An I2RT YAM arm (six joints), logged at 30 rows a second.
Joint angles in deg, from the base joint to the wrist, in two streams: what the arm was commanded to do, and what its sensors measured. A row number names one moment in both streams.
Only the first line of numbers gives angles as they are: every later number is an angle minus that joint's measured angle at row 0.
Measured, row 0:
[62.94, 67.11, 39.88, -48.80, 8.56, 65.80]
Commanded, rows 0 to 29:
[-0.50, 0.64, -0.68, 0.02, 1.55, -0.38]
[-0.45, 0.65, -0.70, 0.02, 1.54, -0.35]
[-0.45, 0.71, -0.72, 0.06, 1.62, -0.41]
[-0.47, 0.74, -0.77, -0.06, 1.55, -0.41]
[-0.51, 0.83, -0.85, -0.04, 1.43, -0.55]
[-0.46, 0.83, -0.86, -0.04, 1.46, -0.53]
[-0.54, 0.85, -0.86, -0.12, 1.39, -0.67]
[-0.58, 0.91, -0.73, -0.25, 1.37, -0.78]
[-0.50, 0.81, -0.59, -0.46, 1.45, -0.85]
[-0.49, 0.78, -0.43, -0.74, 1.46, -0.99]
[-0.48, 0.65, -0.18, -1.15, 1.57, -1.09]
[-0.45, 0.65, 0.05, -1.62, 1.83, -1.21]
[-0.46, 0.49, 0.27, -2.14, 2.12, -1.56]
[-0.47, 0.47, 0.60, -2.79, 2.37, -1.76]
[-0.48, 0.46, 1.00, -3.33, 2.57, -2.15]
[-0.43, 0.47, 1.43, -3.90, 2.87, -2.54]
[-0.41, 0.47, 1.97, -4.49, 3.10, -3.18]
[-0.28, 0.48, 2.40, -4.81, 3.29, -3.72]
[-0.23, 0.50, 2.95, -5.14, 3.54, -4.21]
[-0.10, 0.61, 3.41, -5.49, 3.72, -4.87]
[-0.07, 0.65, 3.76, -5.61, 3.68, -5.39]
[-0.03, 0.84, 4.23, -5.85, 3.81, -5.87]
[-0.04, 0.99, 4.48, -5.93, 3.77, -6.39]
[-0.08, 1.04, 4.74, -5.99, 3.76, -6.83]
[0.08, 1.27, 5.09, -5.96, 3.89, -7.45]
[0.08, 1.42, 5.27, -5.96, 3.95, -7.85]
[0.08, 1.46, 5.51, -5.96, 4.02, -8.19]
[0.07, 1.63, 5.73, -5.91, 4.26, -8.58]
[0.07, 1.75, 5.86, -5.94, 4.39, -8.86]
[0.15, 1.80, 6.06, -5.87, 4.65, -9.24]
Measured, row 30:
[-0.11, 1.60, 3.45, -4.30, 0.70, -6.93]
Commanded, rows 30 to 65:
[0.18, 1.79, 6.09, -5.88, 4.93, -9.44]
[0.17, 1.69, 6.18, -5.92, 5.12, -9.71]
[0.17, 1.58, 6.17, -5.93, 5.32, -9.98]
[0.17, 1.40, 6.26, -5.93, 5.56, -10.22]
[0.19, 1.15, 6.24, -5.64, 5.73, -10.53]
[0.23, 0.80, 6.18, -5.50, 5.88, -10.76]
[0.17, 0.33, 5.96, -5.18, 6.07, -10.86]
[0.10, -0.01, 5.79, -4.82, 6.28, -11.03]
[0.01, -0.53, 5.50, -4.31, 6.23, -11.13]
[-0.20, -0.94, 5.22, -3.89, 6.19, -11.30]
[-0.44, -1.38, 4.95, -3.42, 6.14, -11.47]
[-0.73, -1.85, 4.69, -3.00, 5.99, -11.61]
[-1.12, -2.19, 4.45, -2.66, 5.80, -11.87]
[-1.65, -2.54, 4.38, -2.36, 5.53, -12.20]
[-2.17, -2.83, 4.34, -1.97, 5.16, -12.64]
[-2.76, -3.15, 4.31, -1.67, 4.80, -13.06]
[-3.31, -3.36, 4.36, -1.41, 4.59, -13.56]
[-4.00, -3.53, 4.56, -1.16, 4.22, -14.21]
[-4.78, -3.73, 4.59, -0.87, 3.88, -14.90]
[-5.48, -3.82, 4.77, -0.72, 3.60, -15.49]
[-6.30, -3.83, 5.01, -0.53, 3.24, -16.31]
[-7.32, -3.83, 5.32, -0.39, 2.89, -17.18]
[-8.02, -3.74, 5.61, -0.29, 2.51, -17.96]
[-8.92, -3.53, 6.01, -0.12, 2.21, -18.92]
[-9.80, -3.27, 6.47, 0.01, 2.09, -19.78]
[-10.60, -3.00, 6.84, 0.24, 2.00, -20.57]
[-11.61, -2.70, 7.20, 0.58, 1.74, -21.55]
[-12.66, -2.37, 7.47, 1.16, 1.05, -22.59]
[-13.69, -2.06, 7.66, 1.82, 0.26, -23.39]
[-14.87, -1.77, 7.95, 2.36, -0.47, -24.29]
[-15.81, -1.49, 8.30, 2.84, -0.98, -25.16]
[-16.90, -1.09, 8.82, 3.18, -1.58, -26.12]
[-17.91, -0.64, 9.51, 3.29, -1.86, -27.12]
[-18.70, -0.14, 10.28, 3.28, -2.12, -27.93]
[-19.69, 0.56, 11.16, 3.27, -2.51, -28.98]
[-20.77, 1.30, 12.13, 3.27, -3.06, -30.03]
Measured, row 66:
[-18.87, 0.20, 8.19, 0.49, -2.28, -25.11]
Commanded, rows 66 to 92:
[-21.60, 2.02, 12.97, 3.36, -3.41, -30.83]
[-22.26, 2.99, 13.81, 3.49, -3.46, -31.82]
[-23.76, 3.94, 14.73, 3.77, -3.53, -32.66]
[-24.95, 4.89, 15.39, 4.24, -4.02, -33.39]
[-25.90, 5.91, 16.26, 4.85, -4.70, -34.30]
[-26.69, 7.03, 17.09, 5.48, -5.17, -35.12]
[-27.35, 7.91, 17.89, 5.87, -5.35, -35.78]
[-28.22, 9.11, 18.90, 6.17, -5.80, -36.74]
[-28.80, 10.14, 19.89, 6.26, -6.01, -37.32]
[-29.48, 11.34, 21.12, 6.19, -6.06, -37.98]
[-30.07, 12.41, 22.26, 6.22, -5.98, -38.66]
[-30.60, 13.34, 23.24, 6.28, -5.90, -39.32]
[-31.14, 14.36, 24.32, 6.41, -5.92, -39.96]
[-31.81, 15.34, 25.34, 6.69, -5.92, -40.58]
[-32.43, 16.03, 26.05, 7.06, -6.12, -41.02]
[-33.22, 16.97, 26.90, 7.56, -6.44, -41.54]
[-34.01, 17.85, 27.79, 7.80, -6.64, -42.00]
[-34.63, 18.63, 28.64, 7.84, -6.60, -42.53]
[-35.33, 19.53, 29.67, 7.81, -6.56, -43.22]
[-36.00, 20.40, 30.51, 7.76, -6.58, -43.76]
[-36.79, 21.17, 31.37, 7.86, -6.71, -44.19]
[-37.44, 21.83, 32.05, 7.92, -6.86, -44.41]
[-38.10, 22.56, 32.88, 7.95, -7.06, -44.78]
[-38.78, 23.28, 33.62, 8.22, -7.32, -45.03]
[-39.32, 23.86, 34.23, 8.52, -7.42, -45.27]
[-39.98, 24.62, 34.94, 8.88, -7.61, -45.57]
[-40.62, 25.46, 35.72, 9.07, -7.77, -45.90]
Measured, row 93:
[-39.35, 24.68, 32.19, 5.91, -7.37, -43.56]
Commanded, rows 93 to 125:
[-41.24, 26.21, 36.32, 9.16, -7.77, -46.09]
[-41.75, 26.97, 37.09, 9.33, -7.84, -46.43]
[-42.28, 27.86, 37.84, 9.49, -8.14, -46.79]
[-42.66, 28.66, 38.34, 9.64, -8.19, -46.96]
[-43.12, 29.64, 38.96, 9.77, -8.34, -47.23]
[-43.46, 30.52, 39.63, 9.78, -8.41, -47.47]
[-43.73, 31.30, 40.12, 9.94, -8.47, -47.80]
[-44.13, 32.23, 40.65, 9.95, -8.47, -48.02]
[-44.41, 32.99, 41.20, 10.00, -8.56, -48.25]
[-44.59, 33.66, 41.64, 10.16, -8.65, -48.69]
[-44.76, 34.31, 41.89, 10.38, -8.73, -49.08]
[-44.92, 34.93, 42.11, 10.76, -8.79, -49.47]
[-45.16, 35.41, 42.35, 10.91, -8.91, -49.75]
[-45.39, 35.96, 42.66, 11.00, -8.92, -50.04]
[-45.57, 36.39, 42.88, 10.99, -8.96, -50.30]
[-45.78, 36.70, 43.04, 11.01, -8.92, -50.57]
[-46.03, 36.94, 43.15, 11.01, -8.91, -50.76]
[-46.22, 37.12, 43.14, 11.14, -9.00, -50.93]
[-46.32, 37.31, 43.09, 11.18, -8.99, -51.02]
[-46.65, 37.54, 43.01, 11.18, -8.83, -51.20]
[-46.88, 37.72, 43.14, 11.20, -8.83, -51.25]
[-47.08, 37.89, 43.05, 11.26, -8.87, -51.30]
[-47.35, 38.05, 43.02, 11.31, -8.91, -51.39]
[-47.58, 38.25, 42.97, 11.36, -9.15, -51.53]
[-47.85, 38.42, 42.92, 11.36, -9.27, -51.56]
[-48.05, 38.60, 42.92, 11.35, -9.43, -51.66]
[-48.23, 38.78, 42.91, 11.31, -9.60, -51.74]
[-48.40, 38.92, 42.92, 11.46, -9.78, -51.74]
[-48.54, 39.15, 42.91, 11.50, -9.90, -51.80]
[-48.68, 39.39, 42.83, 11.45, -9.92, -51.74]
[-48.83, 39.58, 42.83, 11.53, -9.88, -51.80]
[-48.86, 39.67, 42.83, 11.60, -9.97, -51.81]
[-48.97, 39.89, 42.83, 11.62, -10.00, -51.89]
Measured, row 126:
[-48.57, 40.02, 40.61, 8.99, -9.10, -50.99]
